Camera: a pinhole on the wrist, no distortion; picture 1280 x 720 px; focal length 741.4 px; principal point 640.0 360.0 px. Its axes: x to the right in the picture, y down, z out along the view. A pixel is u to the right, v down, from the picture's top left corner.
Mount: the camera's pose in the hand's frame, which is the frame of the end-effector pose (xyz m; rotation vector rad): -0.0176 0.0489 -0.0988 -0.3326 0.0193 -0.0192
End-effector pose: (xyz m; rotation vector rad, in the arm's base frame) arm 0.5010 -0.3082 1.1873 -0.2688 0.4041 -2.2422
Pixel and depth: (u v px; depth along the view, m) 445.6 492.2 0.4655
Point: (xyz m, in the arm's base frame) 0.8815 -0.4447 1.3668
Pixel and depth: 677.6 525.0 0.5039
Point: 0.8200 -0.5862 1.3844
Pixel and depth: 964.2 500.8 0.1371
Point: 0.5603 -0.4189 1.1660
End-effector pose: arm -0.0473 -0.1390 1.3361 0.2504 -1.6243 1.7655
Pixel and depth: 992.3 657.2 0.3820
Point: -0.4321 -0.2552 1.2288
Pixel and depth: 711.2 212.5 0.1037
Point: -0.0834 -0.1435 1.2840
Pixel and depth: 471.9 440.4 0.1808
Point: -0.1065 -0.2146 1.2164
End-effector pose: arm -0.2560 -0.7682 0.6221 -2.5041 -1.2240 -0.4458
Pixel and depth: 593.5 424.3 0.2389
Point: -0.1379 -0.8231 0.4813
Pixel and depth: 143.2 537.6 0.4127
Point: -0.1593 -1.0233 0.2280
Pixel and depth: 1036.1 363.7 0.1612
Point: -0.1265 -0.7549 0.5903
